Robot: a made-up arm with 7 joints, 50 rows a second.
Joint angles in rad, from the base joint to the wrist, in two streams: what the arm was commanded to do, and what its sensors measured. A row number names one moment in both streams.
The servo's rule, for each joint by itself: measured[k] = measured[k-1] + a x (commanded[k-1-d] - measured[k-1]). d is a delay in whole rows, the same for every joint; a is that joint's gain. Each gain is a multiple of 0.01, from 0.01 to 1. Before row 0 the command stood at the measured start. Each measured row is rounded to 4 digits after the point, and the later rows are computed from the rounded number. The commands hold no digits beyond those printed.
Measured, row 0:
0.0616 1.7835 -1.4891 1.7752 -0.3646 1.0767 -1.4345
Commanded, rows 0 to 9:
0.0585 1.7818 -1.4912 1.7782 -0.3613 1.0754 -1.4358
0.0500 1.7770 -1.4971 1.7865 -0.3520 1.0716 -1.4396
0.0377 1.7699 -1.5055 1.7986 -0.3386 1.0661 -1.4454
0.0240 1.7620 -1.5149 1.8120 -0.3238 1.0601 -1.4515
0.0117 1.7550 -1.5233 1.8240 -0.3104 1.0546 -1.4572
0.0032 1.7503 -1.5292 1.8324 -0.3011 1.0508 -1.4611
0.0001 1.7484 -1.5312 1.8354 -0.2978 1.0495 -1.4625
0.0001 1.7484 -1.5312 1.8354 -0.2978 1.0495 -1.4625
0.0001 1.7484 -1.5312 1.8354 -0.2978 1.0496 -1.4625
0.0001 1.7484 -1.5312 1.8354 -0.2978 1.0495 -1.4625
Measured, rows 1 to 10:
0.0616 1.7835 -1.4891 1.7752 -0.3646 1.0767 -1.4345
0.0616 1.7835 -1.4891 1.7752 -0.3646 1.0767 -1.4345
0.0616 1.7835 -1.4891 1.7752 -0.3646 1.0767 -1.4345
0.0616 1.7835 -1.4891 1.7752 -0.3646 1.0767 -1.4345
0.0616 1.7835 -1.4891 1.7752 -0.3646 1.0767 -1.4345
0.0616 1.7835 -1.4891 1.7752 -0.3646 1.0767 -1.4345
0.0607 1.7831 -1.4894 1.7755 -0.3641 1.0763 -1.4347
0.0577 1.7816 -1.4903 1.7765 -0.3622 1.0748 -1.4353
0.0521 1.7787 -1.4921 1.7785 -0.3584 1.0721 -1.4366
0.0442 1.7745 -1.4948 1.7815 -0.3529 1.0684 -1.4385
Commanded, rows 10 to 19:
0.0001 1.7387 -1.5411 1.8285 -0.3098 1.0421 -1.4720
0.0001 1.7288 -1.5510 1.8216 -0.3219 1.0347 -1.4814
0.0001 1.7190 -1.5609 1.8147 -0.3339 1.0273 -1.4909
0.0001 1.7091 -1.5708 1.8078 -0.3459 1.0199 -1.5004
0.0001 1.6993 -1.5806 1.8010 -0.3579 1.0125 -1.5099
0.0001 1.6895 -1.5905 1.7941 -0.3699 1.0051 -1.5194
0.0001 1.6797 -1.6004 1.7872 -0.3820 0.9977 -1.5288
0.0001 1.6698 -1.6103 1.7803 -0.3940 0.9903 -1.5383
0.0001 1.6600 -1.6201 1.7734 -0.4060 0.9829 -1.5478
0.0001 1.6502 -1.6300 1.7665 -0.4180 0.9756 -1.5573
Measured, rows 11 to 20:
0.0351 1.7696 -1.4982 1.7853 -0.3461 1.0641 -1.4409
0.0262 1.7648 -1.5019 1.7895 -0.3389 1.0600 -1.4435
0.0189 1.7607 -1.5054 1.7936 -0.3323 1.0567 -1.4460
0.0136 1.7576 -1.5085 1.7974 -0.3268 1.0545 -1.4481
0.0098 1.7553 -1.5112 1.8008 -0.3222 1.0530 -1.4500
0.0071 1.7536 -1.5136 1.8039 -0.3183 1.0519 -1.4516
0.0051 1.7499 -1.5169 1.8061 -0.3169 1.0489 -1.4543
0.0037 1.7446 -1.5210 1.8075 -0.3177 1.0445 -1.4578
0.0027 1.7382 -1.5258 1.8081 -0.3203 1.0392 -1.4621
0.0020 1.7309 -1.5312 1.8081 -0.3244 1.0332 -1.4671

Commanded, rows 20 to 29:
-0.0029 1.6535 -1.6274 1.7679 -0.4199 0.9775 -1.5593
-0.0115 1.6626 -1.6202 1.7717 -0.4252 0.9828 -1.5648
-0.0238 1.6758 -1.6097 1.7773 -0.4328 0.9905 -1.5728
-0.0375 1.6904 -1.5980 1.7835 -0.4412 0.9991 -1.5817
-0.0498 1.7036 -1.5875 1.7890 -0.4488 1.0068 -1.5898
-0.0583 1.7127 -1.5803 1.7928 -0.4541 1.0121 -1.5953
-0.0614 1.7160 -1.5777 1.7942 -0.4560 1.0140 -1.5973
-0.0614 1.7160 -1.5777 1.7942 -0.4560 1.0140 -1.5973
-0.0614 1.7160 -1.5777 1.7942 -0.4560 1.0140 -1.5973
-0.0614 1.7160 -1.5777 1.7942 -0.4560 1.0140 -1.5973
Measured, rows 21 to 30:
0.0015 1.7230 -1.5371 1.8075 -0.3298 1.0268 -1.4727
0.0011 1.7146 -1.5435 1.8063 -0.3362 1.0201 -1.4788
0.0008 1.7059 -1.5503 1.8046 -0.3435 1.0132 -1.4853
0.0006 1.6969 -1.5575 1.8024 -0.3516 1.0061 -1.4922
0.0005 1.6877 -1.5650 1.7998 -0.3603 0.9989 -1.4994
0.0004 1.6783 -1.5728 1.7968 -0.3695 0.9917 -1.5069
-0.0005 1.6721 -1.5794 1.7942 -0.3776 0.9873 -1.5137
-0.0036 1.6697 -1.5843 1.7922 -0.3852 0.9859 -1.5203
-0.0093 1.6712 -1.5873 1.7909 -0.3928 0.9873 -1.5271
-0.0172 1.6760 -1.5886 1.7902 -0.4005 0.9910 -1.5342

